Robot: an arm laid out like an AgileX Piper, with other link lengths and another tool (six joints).
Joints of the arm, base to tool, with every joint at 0 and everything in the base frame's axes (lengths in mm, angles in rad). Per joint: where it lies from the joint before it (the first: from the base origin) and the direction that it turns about. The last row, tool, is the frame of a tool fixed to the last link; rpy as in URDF.
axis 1: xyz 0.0 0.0 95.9 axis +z
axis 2: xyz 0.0 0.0 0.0 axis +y
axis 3: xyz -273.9 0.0 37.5 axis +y
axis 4: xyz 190.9 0.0 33.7 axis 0.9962 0 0.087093
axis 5: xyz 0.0 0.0 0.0 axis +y
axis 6: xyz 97.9 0.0 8.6 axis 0.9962 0 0.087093
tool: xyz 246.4 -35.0 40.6 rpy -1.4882 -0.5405 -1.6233
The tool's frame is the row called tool.
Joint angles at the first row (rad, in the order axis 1, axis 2, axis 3, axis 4, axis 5, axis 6):
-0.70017 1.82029 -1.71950 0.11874 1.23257 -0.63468
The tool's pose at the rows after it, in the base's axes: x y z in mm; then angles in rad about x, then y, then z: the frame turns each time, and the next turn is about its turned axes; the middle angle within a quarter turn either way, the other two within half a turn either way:
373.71, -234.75, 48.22, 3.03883, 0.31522, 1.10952
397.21, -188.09, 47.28, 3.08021, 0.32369, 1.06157
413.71, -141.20, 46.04, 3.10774, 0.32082, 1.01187
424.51, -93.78, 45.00, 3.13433, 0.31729, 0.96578
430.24, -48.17, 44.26, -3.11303, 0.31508, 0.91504
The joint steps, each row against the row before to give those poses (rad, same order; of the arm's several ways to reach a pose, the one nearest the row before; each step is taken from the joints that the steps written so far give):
0.09849 -0.00001 0.00004 0.00000 -0.00002 0.07483
0.12644 0.00001 -0.00005 -0.00225 0.00003 0.08541
0.13518 0.00001 0.00001 -0.02118 -0.00002 0.09392
0.13178 -0.00001 0.00002 -0.01939 0.00000 0.09358
0.11132 0.00000 -0.00003 -0.00174 0.00003 0.06676

